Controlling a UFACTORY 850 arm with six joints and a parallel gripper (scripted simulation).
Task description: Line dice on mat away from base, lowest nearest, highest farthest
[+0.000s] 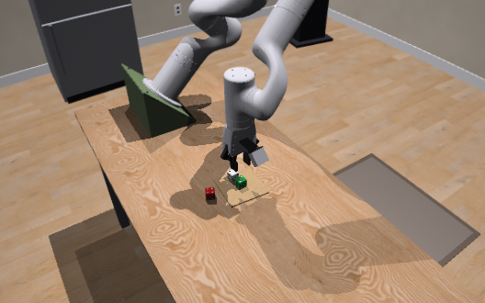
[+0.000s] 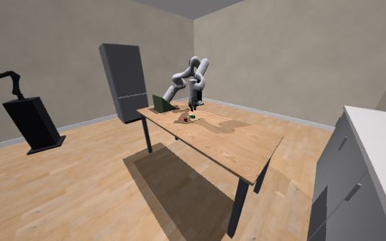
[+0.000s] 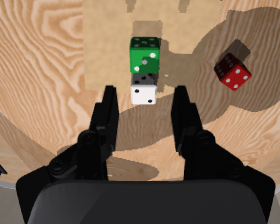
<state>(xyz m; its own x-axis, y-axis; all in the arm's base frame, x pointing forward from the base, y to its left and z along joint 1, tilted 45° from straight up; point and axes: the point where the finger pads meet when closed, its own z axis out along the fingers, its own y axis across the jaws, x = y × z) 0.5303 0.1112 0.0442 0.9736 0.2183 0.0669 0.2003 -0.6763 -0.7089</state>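
My gripper is now 11 cm to the left of the red die and 9 cm above it. From my hand the other things lie so: green die: 9 cm below; tan mat: 11 cm below; white die: 4 cm behind, 1 cm to the right, 9 cm below.
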